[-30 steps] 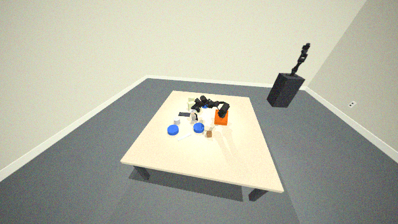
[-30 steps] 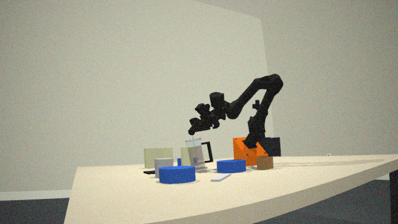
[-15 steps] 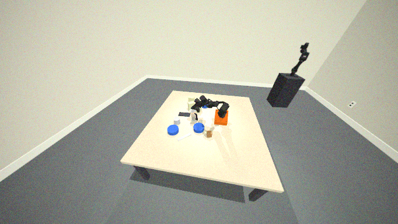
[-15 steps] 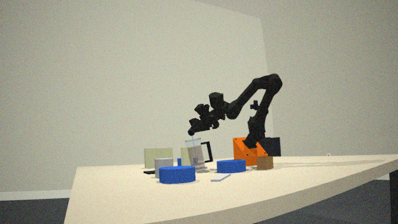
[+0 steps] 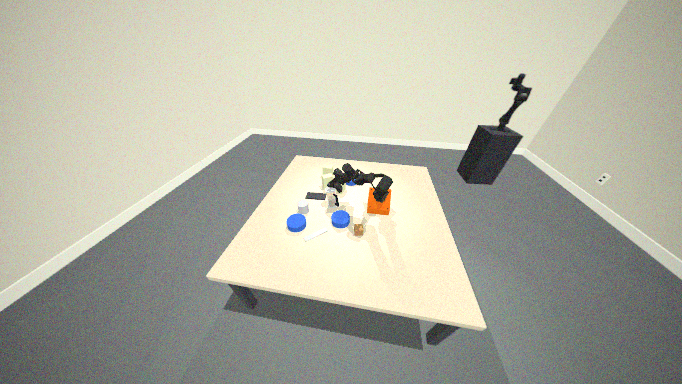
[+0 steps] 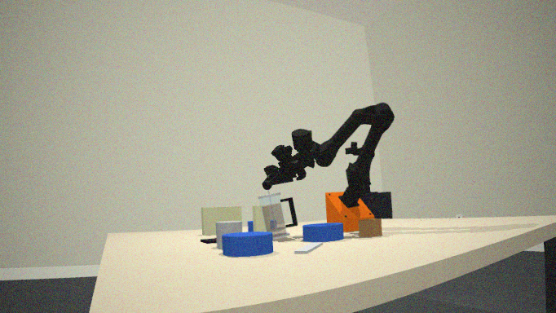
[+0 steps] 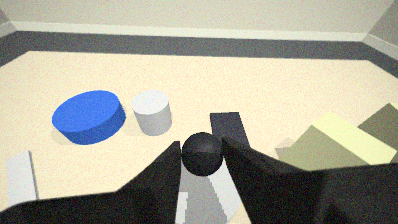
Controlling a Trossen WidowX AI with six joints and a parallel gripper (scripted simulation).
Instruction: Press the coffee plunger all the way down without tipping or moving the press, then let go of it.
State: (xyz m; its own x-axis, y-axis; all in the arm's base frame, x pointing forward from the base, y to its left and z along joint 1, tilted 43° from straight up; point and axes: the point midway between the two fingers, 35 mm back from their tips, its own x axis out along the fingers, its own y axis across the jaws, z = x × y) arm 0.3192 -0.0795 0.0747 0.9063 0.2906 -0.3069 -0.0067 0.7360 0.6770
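Now: gripper tip 9 cm above the glass coffee press, 3 cm past it and 2 cm to the right of it. From my gripper tip the other things lie so: dark flat slab (17 cm below, 11 cm ahead, 8 cm to the right); grey cylinder (17 cm ahead, 14 cm below, 8 cm to the left); white flat strip (28 cm to the left, 17 cm below, 5 cm ahead).
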